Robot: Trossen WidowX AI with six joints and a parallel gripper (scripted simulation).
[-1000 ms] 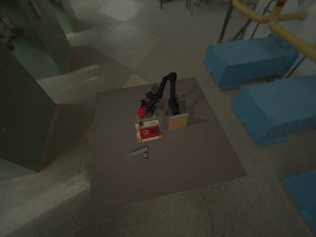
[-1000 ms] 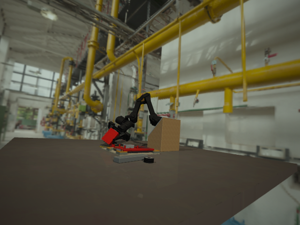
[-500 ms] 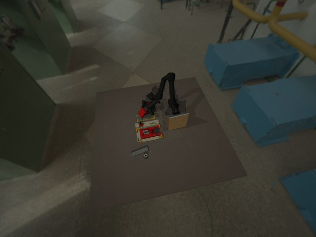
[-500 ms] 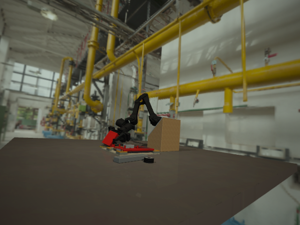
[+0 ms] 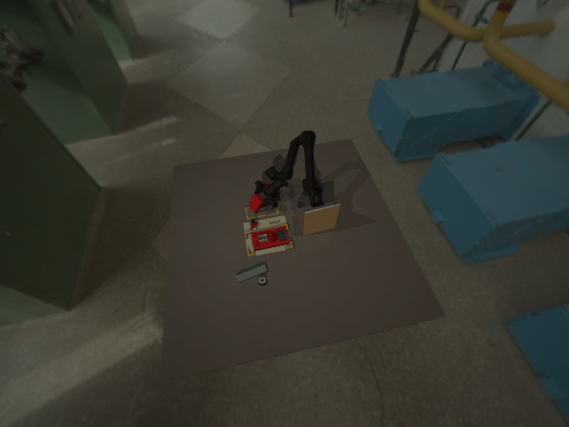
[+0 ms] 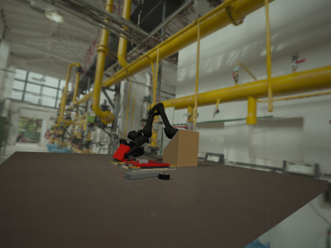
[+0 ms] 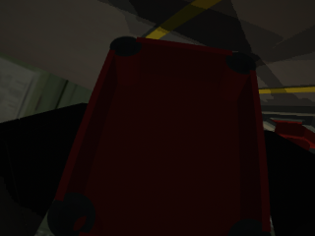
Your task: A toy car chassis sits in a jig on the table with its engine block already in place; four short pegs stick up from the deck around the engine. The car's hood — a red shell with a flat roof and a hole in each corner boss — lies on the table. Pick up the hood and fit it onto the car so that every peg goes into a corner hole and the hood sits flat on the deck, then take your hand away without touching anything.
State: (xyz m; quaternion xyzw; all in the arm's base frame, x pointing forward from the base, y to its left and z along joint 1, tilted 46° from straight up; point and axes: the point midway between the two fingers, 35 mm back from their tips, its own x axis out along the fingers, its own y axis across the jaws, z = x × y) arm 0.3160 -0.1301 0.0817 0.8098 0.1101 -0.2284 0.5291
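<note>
My gripper tip is 1 cm below the red hood. The rest, counted from my gripper tip: grey engine block: 24 cm to the left, 2 cm below, 2 cm behind; black wheel: 47 cm to the left, 4 cm below, 1 cm ahead.
</note>
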